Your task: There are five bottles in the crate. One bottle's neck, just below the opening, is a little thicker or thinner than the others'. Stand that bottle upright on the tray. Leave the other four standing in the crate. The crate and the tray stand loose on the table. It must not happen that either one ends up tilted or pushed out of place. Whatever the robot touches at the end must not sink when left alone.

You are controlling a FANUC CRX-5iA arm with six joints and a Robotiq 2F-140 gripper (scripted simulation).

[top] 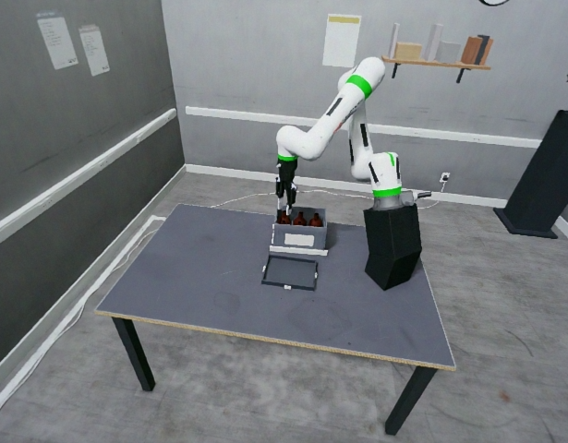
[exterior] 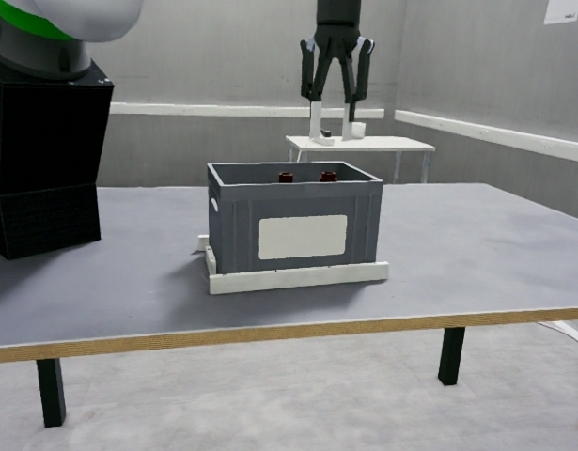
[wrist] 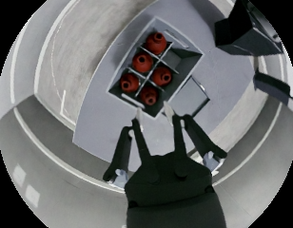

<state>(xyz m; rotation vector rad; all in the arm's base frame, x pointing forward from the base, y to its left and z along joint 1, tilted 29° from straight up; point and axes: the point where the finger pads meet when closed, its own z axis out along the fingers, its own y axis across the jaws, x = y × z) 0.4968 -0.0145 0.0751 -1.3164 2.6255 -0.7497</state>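
Now: the grey crate 80 mm behind my hand, 50 mm to the right of it and 170 mm below it. Round my hand: dark tray 70 mm behind, 210 mm to the left, 240 mm below.
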